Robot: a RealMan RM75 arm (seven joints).
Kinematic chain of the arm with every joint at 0, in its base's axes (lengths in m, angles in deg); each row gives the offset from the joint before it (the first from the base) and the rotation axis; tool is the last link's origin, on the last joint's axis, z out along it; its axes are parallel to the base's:
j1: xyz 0 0 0.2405 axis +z
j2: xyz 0 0 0 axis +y
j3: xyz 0 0 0.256 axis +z
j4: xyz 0 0 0 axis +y
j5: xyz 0 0 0.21 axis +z
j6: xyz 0 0 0 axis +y
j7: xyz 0 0 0.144 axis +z
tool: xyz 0 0 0
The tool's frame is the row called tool.
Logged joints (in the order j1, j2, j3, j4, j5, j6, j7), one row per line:
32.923 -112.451 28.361 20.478 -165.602 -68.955 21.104
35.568 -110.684 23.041 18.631 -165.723 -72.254 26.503
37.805 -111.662 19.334 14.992 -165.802 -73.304 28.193
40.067 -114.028 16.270 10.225 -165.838 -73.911 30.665
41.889 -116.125 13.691 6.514 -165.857 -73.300 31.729
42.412 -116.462 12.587 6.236 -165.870 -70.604 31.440
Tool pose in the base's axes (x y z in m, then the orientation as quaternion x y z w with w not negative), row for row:
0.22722 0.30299 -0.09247 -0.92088 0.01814 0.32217 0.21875
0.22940 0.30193 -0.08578 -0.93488 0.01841 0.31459 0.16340
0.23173 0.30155 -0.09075 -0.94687 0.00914 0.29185 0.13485
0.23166 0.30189 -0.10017 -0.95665 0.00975 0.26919 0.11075
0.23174 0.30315 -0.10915 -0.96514 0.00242 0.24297 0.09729
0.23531 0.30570 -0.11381 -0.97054 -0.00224 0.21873 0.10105
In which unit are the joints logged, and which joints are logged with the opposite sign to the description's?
The joints are logged in degrees. Opposite sign: j2.
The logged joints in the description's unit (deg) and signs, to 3 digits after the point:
32.923 112.451 28.361 20.478 -165.602 -68.955 21.104
35.568 110.684 23.041 18.631 -165.723 -72.254 26.503
37.805 111.662 19.334 14.992 -165.802 -73.304 28.193
40.067 114.028 16.270 10.225 -165.838 -73.911 30.665
41.889 116.125 13.691 6.514 -165.857 -73.300 31.729
42.412 116.462 12.587 6.236 -165.870 -70.604 31.440

